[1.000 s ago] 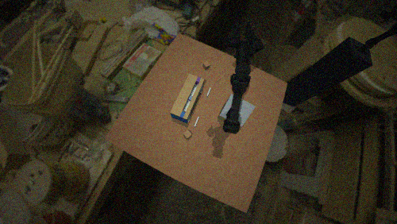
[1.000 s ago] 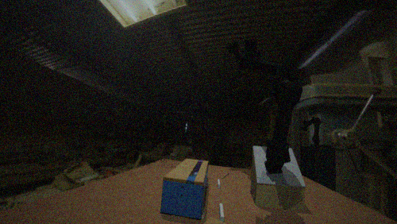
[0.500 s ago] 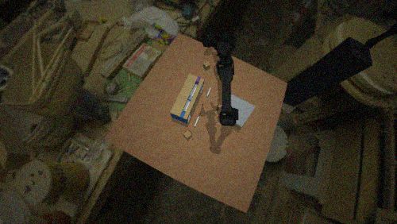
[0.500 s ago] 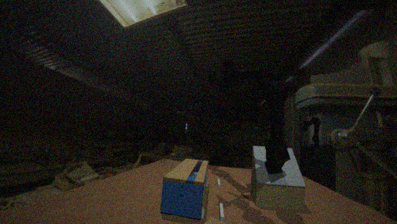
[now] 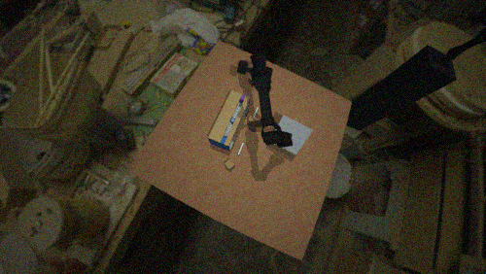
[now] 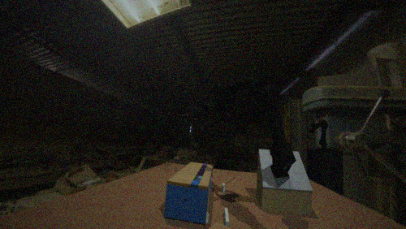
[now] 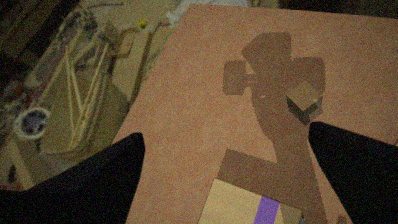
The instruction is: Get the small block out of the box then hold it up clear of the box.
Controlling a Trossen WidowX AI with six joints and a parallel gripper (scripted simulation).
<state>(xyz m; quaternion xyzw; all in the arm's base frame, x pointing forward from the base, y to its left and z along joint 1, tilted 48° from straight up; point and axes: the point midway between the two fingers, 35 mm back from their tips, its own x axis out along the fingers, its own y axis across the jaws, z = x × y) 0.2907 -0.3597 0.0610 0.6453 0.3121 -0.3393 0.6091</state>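
Right now my gripper tip is 21 cm to the right of the box and 34 cm above it. The rest, counted from my gripper tip: small blue block 1 cm ahead, 21 cm to the left, 32 cm below.
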